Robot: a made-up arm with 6 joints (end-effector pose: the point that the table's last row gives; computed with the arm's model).
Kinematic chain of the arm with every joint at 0, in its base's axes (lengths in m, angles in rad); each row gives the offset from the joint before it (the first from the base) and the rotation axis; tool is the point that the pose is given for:
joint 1: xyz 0 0 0.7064 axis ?
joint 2: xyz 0.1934 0 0 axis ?
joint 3: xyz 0 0 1.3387 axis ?
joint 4: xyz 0 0 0.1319 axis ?
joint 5: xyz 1.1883 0 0 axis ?
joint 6: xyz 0.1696 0 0 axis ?
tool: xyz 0 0 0
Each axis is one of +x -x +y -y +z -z.
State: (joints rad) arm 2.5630 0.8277 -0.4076 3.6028 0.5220 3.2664
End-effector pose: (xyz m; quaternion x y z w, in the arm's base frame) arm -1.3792 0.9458 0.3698 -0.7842 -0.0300 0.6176 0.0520
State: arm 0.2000 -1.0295 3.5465 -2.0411 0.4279 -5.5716
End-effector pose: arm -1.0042 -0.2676 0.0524 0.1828 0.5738 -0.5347 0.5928
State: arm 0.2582 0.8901 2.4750 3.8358 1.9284 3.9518
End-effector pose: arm 1.1939 0.2102 2.6776 -0.3408 0.2376 -0.1291 0.9004
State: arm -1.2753 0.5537 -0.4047 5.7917 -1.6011 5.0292
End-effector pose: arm 0.5317 -1.4720 0.8668 -0.7562 -0.4323 0.4416 0.2152
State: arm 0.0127 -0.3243 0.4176 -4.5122 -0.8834 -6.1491
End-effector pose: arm 0.6170 -0.1206 2.9674 -0.5739 0.0787 -0.5541 0.5978
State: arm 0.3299 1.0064 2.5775 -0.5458 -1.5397 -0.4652
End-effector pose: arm 1.2365 0.5164 2.6161 0.2151 0.0839 0.4158 0.8797
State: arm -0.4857 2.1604 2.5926 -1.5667 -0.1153 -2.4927
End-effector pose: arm 2.2048 -1.1418 0.6501 -0.8888 0.0706 -0.2631 0.3684
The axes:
joint 1: +z
joint 2: +y
joint 3: -y
joint 4: -x
joint 5: -y
joint 6: -x

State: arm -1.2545 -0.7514 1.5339 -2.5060 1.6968 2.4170
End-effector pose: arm -0.5561 1.3779 2.5685 0.1468 -0.5495 -0.6093 0.5524
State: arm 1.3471 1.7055 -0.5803 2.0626 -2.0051 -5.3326
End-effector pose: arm 0.3412 0.8886 -0.4509 0.6954 0.1347 0.1597 0.6875
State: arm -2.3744 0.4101 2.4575 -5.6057 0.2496 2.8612
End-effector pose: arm 0.0467 0.0086 3.0605 0.0267 -0.4331 0.1926 0.8801
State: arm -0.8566 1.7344 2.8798 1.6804 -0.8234 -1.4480
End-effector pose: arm 1.1640 -1.5315 1.7358 -0.0879 -0.4997 -0.6766 0.5336
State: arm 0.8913 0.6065 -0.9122 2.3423 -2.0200 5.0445
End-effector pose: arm 0.8723 0.9056 0.7056 -0.7726 -0.1718 -0.1713 0.5867
